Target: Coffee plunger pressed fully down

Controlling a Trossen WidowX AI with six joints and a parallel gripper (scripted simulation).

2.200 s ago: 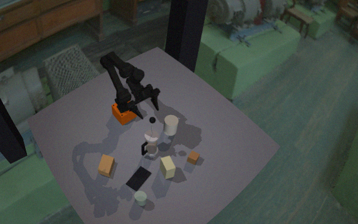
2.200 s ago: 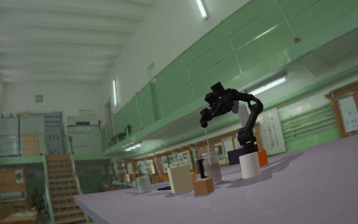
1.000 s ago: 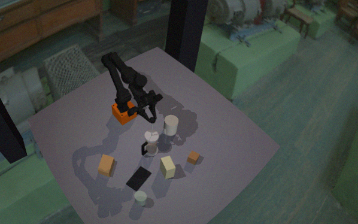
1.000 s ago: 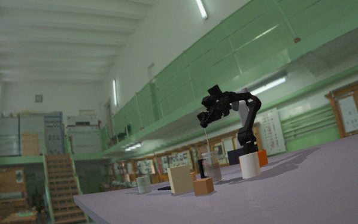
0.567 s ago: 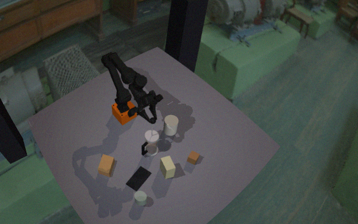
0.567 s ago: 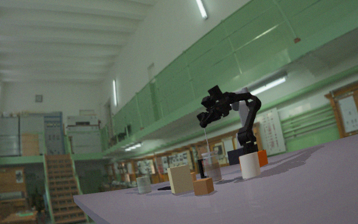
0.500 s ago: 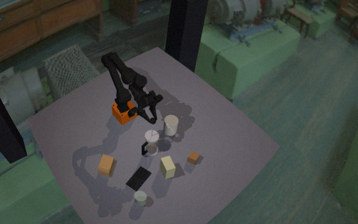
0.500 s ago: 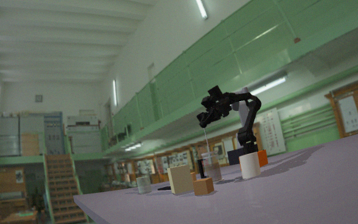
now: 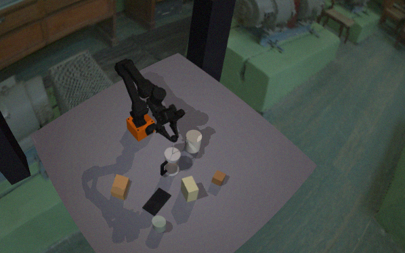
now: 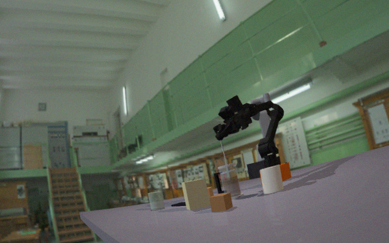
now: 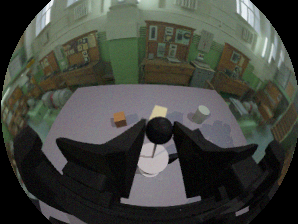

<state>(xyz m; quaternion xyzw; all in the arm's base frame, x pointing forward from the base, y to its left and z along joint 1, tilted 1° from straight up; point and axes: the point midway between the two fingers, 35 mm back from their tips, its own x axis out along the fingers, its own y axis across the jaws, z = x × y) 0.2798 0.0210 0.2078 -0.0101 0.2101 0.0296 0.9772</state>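
Right now my gripper tip is 10 mm past the coffee press, 20 mm to the left of it and 140 mm above it. Round my gripper tip: flat black plate (110 mm ahead, 170 mm to the right, 260 mm below); cream block (150 mm ahead, 10 mm to the right, 210 mm below); white cylinder (80 mm behind, 170 mm to the left, 220 mm below).
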